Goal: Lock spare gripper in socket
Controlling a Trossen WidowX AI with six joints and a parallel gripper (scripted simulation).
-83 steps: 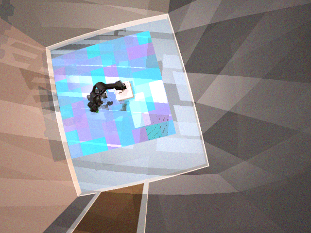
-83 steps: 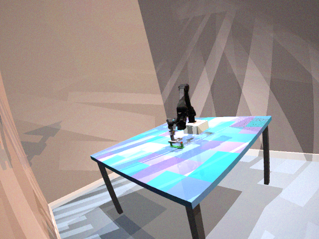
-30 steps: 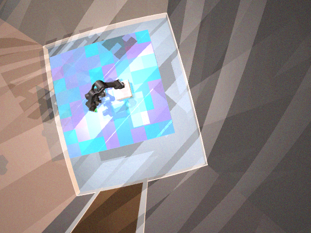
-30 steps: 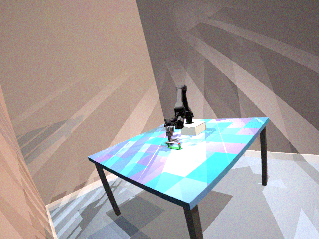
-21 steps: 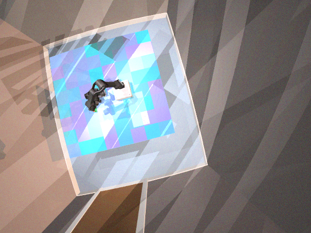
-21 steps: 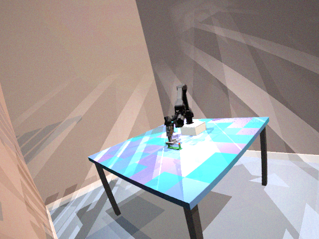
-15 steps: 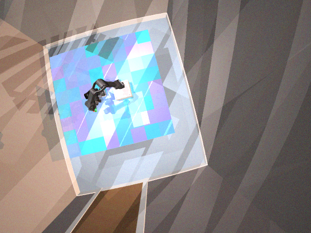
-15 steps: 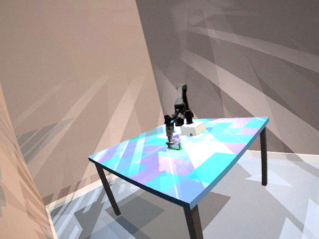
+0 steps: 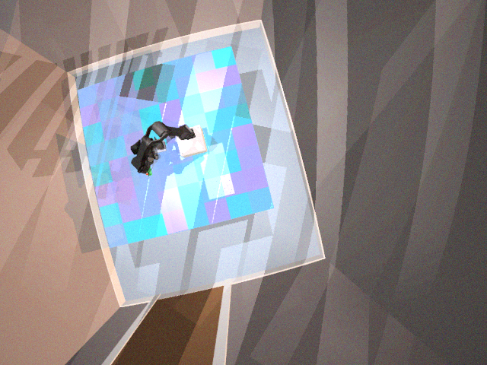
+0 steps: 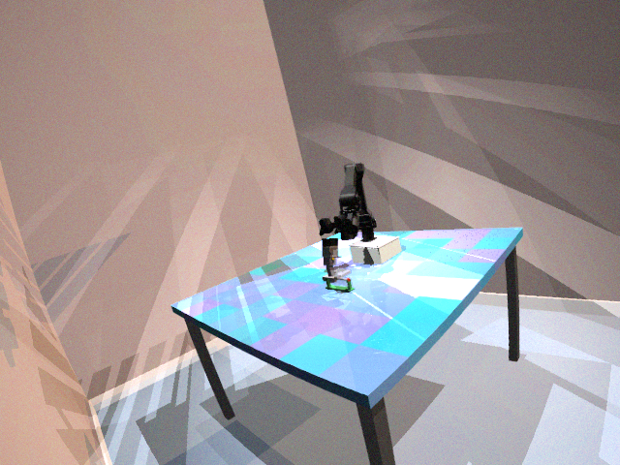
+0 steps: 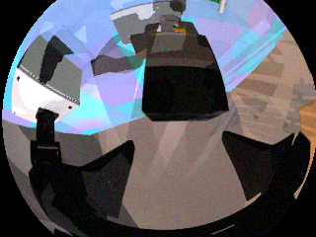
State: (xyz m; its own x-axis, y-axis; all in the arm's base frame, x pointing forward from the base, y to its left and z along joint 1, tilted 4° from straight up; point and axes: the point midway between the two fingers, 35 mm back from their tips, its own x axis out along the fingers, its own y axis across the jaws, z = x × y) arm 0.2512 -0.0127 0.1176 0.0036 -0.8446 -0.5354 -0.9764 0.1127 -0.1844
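Right now the green mount is 140 mm ahead of my gripper tip, 120 mm to the left of it and 170 mm below it. Round my gripper tip: grey mount (30 mm ahead, 20 mm to the left, 140 mm below); then spare gripper (20 mm ahead, 10 mm to the left, 70 mm below).
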